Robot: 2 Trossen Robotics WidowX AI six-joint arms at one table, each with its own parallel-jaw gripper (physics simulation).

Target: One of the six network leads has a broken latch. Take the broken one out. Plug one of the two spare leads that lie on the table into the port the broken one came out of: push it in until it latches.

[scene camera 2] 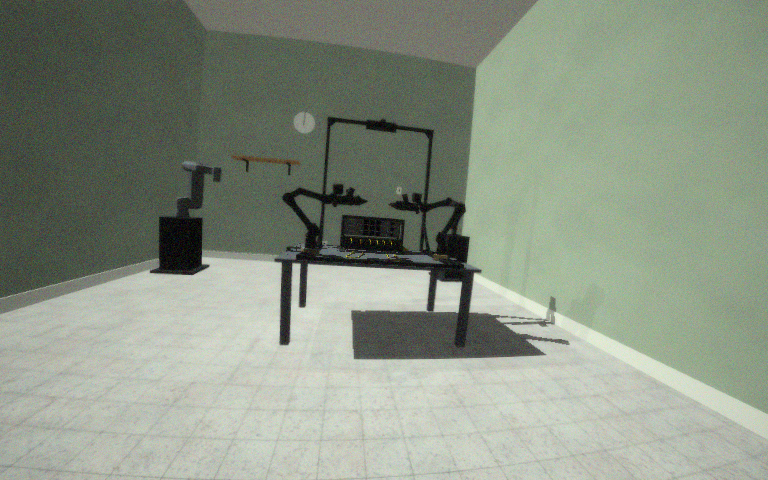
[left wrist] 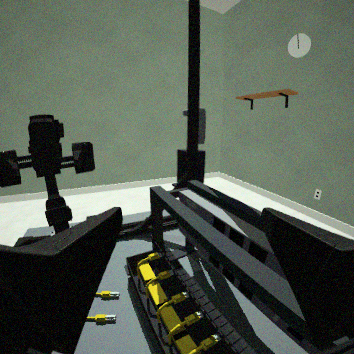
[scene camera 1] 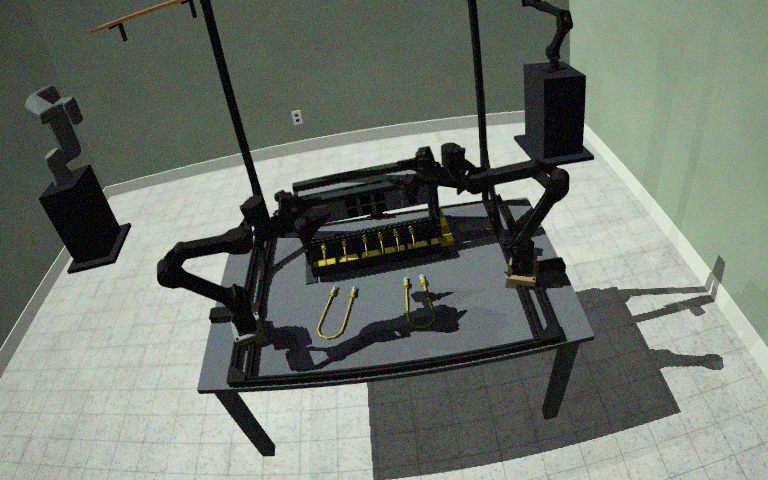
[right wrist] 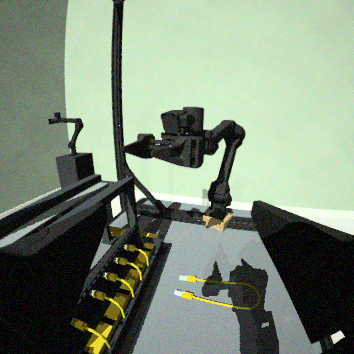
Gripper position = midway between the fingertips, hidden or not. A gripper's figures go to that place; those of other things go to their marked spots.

Scene:
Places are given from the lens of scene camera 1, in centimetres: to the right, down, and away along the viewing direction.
left gripper (scene camera 1: 391, 170): 2, -21, 143
right gripper (scene camera 1: 325, 206): -16, -9, 133
equipment box (scene camera 1: 338, 210): -16, -10, 169

